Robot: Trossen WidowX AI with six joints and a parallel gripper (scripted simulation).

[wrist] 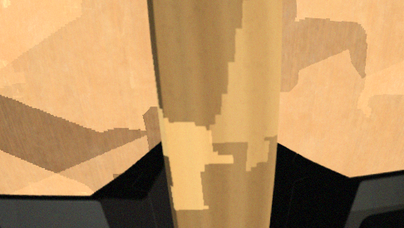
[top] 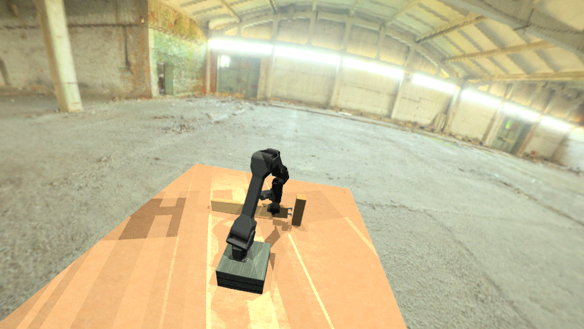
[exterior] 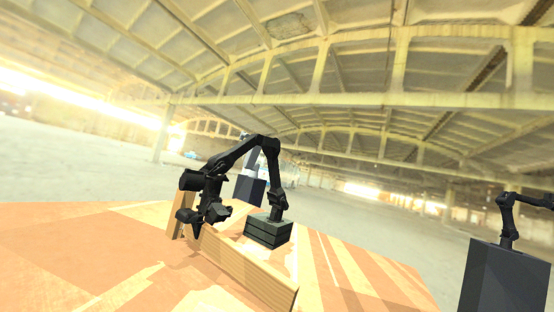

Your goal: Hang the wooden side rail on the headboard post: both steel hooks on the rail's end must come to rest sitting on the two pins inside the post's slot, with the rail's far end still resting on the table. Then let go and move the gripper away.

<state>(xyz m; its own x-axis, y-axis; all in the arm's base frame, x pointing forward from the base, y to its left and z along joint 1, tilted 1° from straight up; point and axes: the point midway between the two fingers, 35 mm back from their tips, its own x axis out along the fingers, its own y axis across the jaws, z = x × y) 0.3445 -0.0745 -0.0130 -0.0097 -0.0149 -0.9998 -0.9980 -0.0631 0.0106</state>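
Right now the upright headboard post is 10 mm ahead of my gripper tip, 130 mm to the right of it and 40 mm above it.
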